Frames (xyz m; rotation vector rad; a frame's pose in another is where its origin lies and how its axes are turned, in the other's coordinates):
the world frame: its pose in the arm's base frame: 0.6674 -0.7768 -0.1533 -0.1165 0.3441 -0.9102
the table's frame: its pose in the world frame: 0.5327 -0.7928 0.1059 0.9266 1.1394 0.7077
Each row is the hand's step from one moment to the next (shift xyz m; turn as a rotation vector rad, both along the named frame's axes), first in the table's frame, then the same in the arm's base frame.
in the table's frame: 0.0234 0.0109 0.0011 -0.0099 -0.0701 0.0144
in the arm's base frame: 0.0227 0.0092 -0.0082 -0.0456 -0.0338 -0.0447
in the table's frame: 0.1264 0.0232 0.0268 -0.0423 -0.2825 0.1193
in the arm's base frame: 0.1083 0.0216 -0.0710 -0.1605 -0.1930 -0.1811
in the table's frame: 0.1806 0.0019 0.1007 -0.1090 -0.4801 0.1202
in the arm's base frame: 0.1599 -0.0340 -0.1267 -0.3304 -0.2644 -0.2789
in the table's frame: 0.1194 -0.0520 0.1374 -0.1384 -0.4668 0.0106
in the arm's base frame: 0.1001 -0.1005 -0.1254 -0.3852 -0.1703 -0.2445
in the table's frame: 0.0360 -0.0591 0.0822 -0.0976 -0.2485 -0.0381
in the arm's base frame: 0.0188 -0.0784 -0.0710 -0.2383 -0.0583 -0.1120
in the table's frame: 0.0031 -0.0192 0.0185 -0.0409 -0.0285 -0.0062
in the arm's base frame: -0.0028 -0.0207 -0.0168 -0.0475 -0.0145 0.0076
